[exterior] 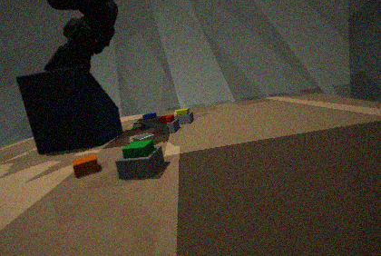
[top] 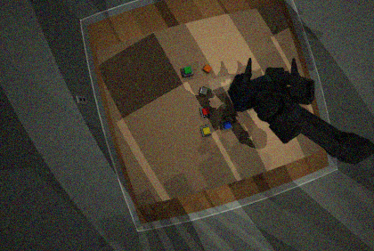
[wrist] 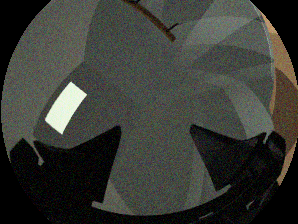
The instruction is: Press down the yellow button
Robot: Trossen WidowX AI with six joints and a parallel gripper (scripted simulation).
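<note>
My gripper tip is now 40 cm above the yellow button, 17 cm to the right of it and 13 cm short of it. Also, from my gripper tip: blue button (40 cm below, 18 cm to the left, 3 cm ahead); red button (40 cm below, 11 cm ahead, 8 cm to the left); white block (42 cm below, 9 cm ahead, 2 cm to the right).
</note>
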